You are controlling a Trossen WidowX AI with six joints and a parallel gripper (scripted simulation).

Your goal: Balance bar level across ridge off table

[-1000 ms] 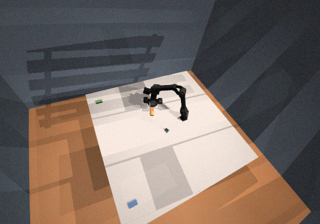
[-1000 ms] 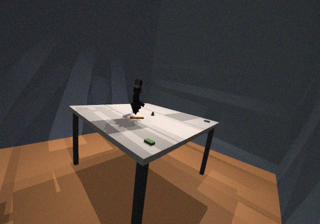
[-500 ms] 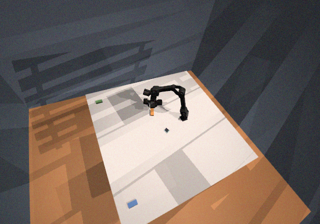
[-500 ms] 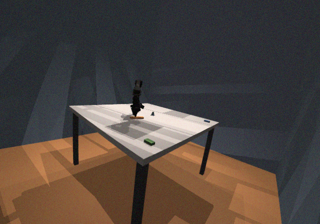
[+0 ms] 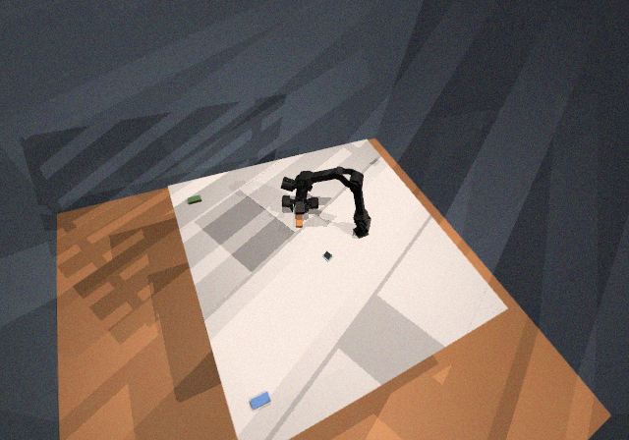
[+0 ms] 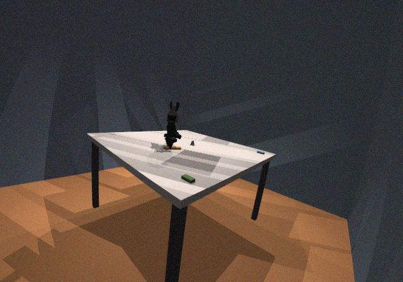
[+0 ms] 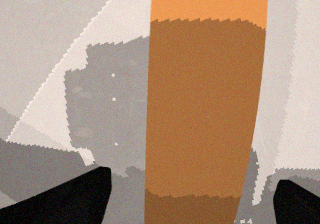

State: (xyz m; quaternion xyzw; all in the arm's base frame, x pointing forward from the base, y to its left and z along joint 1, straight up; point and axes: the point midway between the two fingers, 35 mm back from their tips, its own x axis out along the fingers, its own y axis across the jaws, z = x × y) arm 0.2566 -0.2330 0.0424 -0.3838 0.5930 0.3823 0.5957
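My gripper tip is now 1 cm short of the orange bar and 3 cm to the right of it. Round my gripper tip: blue block 48 cm ahead, 73 cm to the left; then green block 48 cm ahead, 27 cm to the right.
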